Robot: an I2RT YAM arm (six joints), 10 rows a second.
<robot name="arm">
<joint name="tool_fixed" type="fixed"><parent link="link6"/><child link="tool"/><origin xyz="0 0 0" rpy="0 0 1.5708"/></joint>
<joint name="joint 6" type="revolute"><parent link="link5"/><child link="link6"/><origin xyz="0.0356 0 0.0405" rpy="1.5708 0 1.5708"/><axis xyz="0 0 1"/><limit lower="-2.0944" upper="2.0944"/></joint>
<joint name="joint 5" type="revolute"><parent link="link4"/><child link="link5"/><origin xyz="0.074 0.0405 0.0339" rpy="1.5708 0 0"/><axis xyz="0 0 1"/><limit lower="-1.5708" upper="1.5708"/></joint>
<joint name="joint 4" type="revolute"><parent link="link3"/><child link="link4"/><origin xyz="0.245 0.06 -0.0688" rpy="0 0 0"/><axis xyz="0 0 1"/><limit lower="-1.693" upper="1.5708"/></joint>
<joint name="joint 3" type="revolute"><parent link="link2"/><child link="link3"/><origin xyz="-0.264 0 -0.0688" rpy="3.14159 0 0"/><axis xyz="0 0 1"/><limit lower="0" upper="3.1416"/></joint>
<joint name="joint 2" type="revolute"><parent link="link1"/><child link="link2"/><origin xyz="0.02 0.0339 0.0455" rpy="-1.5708 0 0"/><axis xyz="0 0 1"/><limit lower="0" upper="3.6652"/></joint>
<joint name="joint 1" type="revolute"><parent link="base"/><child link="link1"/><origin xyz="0 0 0.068" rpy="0 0 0"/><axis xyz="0 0 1"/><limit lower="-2.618" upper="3.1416"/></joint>
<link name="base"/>
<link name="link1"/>
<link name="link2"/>
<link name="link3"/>
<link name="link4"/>
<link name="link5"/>
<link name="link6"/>
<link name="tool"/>
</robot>
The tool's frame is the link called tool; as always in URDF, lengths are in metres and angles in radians.
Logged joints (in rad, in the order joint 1, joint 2, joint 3, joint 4, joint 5, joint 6), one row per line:
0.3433, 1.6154, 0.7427, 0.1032, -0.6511, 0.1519
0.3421, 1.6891, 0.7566, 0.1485, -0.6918, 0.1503
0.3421, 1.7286, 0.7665, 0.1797, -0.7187, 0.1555
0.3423, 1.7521, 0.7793, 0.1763, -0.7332, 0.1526
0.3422, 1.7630, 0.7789, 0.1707, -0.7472, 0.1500
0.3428, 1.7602, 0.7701, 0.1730, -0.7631, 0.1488
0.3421, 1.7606, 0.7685, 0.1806, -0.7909, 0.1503
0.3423, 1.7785, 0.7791, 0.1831, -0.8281, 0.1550
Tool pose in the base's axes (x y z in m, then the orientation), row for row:
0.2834, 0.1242, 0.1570, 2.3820, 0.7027, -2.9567
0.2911, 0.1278, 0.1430, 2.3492, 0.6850, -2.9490
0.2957, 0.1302, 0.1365, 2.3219, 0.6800, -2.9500
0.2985, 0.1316, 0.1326, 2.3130, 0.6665, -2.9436
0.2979, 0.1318, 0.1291, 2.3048, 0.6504, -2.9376
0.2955, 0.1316, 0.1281, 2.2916, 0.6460, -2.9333
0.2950, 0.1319, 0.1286, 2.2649, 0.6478, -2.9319
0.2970, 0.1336, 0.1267, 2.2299, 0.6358, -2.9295
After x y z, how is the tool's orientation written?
As angles about the fixed x, y, z axes (roll, pitch, yaw), in radians.
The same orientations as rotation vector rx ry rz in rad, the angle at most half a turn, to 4 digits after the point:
-0.5548, 2.2894, 1.0053
-0.5718, 2.2933, 1.0535
-0.5798, 2.2870, 1.0874
-0.5864, 2.2960, 1.1053
-0.5913, 2.3077, 1.1230
-0.5999, 2.3060, 1.1424
-0.6121, 2.2923, 1.1750
-0.6232, 2.2875, 1.2226

